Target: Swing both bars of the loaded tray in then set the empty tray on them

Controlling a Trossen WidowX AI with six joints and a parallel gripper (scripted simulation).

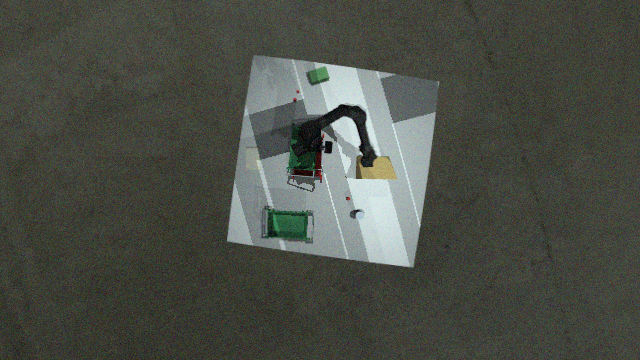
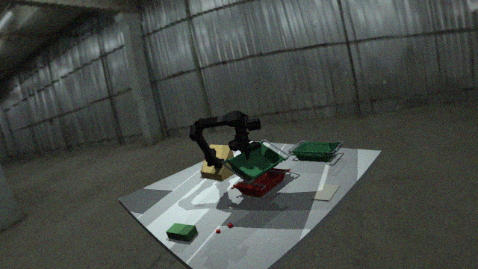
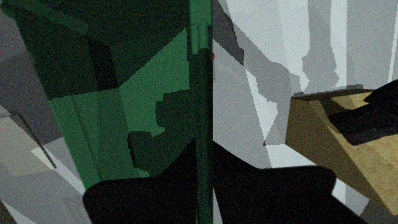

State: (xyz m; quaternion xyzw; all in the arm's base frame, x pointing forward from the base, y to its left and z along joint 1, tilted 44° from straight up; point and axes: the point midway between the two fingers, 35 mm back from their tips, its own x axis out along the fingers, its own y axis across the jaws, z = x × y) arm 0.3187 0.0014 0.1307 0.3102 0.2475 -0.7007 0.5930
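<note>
The green tray lies 70 mm ahead of my gripper tip and 10 mm to the right of it. Round my gripper tip: pale flat card (430 mm ahead, 170 mm below, 20 mm to the left); dark green box (520 mm to the right, 160 mm below, 30 mm behind); grey cylinder (420 mm to the left, 260 mm behind, 140 mm below).
</note>
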